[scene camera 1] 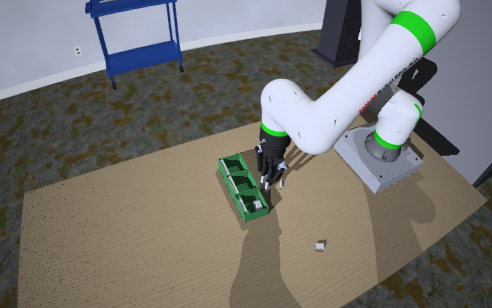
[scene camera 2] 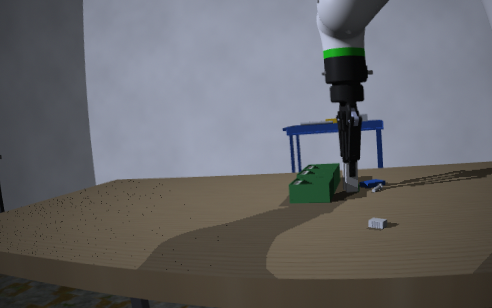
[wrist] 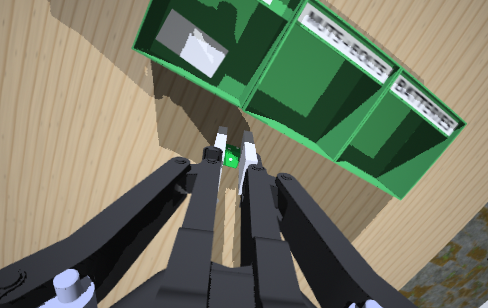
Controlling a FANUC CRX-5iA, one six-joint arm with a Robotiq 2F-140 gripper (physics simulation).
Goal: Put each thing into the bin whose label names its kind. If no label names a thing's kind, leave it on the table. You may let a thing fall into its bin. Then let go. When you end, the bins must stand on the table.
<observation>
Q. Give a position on a white domino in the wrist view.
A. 178, 34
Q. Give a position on a green three-compartment bin unit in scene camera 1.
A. At 241, 184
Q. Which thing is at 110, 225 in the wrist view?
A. The gripper.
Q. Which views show the gripper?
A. Scene camera 1, scene camera 2 and the wrist view: all of them.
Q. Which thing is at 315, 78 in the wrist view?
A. A green three-compartment bin unit.
</observation>
